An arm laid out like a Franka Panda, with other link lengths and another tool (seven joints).
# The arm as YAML. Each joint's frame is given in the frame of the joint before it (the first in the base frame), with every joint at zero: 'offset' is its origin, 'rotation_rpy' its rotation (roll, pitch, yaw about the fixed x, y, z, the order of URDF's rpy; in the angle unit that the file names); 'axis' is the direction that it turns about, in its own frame. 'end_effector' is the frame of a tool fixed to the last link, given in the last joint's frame.
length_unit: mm
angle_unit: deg
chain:
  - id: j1
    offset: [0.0, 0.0, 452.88]
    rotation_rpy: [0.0, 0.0, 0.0]
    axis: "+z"
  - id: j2
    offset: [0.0, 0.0, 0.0]
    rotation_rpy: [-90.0, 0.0, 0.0]
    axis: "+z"
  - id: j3
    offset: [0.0, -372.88, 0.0]
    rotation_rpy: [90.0, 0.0, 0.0]
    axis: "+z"
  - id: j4
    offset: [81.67, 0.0, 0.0]
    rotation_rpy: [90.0, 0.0, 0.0]
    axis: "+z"
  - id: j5
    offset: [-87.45, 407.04, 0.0]
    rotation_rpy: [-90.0, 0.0, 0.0]
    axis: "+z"
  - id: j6
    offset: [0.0, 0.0, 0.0]
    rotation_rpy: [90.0, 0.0, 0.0]
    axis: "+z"
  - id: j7
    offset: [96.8, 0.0, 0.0]
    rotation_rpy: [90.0, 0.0, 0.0]
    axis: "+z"
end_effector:
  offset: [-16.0, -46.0, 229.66]
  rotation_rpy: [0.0, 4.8, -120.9]
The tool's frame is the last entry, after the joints.
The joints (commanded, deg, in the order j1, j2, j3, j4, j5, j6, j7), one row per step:
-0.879 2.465 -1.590 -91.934 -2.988 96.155 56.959
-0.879 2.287 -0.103 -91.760 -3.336 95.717 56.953
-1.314 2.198 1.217 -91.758 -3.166 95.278 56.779
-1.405 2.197 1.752 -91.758 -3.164 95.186 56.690
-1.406 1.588 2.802 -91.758 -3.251 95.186 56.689
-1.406 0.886 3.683 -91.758 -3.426 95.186 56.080
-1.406 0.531 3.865 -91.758 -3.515 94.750 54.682
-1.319 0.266 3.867 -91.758 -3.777 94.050 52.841
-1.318 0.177 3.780 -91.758 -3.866 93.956 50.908
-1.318 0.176 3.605 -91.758 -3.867 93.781 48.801
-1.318 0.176 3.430 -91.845 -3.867 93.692 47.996
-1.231 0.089 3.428 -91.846 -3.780 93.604 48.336
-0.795 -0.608 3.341 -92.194 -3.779 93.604 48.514
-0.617 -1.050 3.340 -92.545 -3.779 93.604 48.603
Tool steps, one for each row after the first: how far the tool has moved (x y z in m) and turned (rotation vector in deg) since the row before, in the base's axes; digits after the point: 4 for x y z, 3 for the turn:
-0.0021 0.0151 0.0025 -0.282 0.095 1.493
-0.0025 0.0104 0.0001 0.217 0.355 1.021
-0.0006 0.0049 -0.0002 0.020 0.095 0.527
-0.0028 0.0113 0.0068 -0.067 -0.611 1.055
-0.0037 0.0094 0.0077 -0.197 -0.674 1.498
-0.0042 0.0022 0.0027 -0.179 0.157 1.554
-0.0051 0.0006 0.0010 -0.377 0.534 1.891
-0.0020 -0.0005 0.0006 -0.169 0.126 1.838
-0.0021 -0.0011 -0.0005 -0.086 0.312 1.914
-0.0010 -0.0016 -0.0011 -0.034 0.229 0.622
-0.0005 0.0011 0.0008 0.092 -0.017 -0.263
-0.0038 0.0037 0.0042 -0.019 -0.361 0.171
-0.0027 0.0018 0.0014 -0.018 -0.097 0.088

